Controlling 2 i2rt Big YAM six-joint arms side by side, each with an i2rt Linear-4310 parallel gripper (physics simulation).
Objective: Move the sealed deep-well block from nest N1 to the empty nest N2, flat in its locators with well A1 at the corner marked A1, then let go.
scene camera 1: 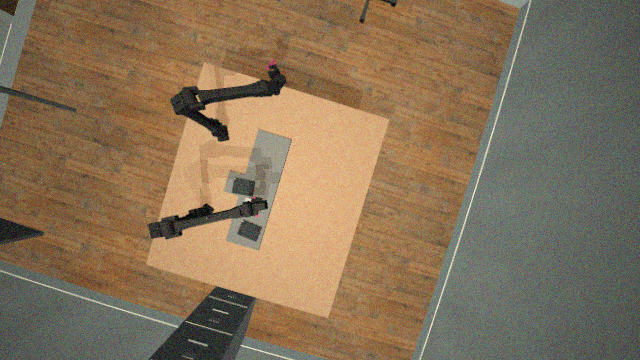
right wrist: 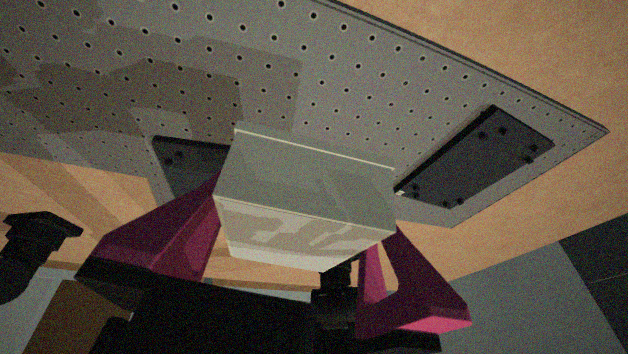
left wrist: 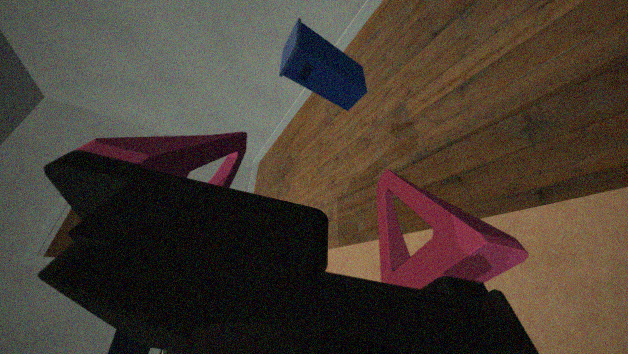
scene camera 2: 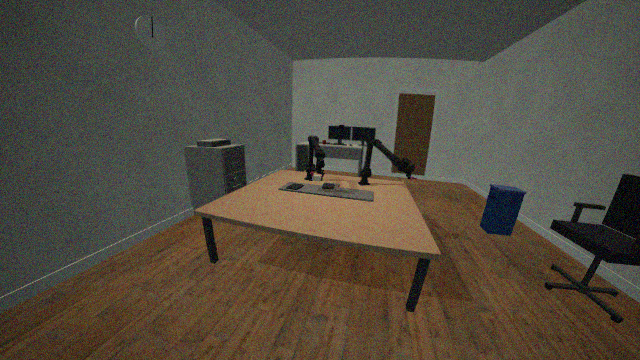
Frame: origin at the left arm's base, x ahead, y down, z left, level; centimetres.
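Seen in the pictures: left gripper, fingertip midpoint: (scene camera 1: 277,65) (left wrist: 316,159) (scene camera 2: 418,174); right gripper, fingertip midpoint: (right wrist: 305,185) (scene camera 2: 316,179); left arm's base, origin of the base link: (scene camera 1: 222,133) (right wrist: 47,222) (scene camera 2: 363,184); right arm's base, origin of the base link: (scene camera 1: 206,212) (scene camera 2: 309,179).
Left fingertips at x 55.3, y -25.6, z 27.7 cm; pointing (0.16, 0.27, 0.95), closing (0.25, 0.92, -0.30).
Note:
Pixels of each thing's top centre, then the offset from my left fingertips to it. Level surfaces: height alone.
- pale sealed deep-well block, middle of its top: (right wrist: 291,266) (scene camera 1: 252,205) (scene camera 2: 317,174) dx -36.4, dy +8.7, dz -86.9 cm
- Dark nest N1, middle of its top: (right wrist: 471,178) (scene camera 1: 248,231) (scene camera 2: 295,185) dx -48.4, dy +22.1, dz -107.6 cm
- Dark nest N2, middle of its top: (right wrist: 212,194) (scene camera 1: 242,187) (scene camera 2: 328,184) dx -46.3, dy +22.1, dz -72.6 cm
- grey perforated plate, its level: dy +24.3 cm
- wooden table, its level: dy +25.6 cm
The pale sealed deep-well block (scene camera 1: 247,200) (scene camera 2: 317,178) (right wrist: 305,182) is between the pink fingers of my right gripper (scene camera 1: 256,207) (scene camera 2: 315,176) (right wrist: 305,185), which is shut on it. It hangs above the perforated plate, between the two nests. Dark nest N1 (scene camera 1: 249,231) (scene camera 2: 295,186) (right wrist: 470,162) is bare, with small locators. Dark nest N2 (scene camera 1: 243,186) (scene camera 2: 328,186) (right wrist: 197,165) is at the left in the right wrist view, partly hidden by the block. Well A1 and the A1 mark cannot be made out. My left gripper (scene camera 1: 271,64) (scene camera 2: 411,177) (left wrist: 316,159) is open and empty, away from the nests.
The grey perforated plate (scene camera 1: 272,145) (scene camera 2: 357,195) (right wrist: 345,117) lies on the wooden table (scene camera 1: 325,200) (scene camera 2: 320,220). The left gripper is out past the table's upper edge in scene camera 1. A blue bin (scene camera 2: 502,210) (left wrist: 325,67) stands on the floor.

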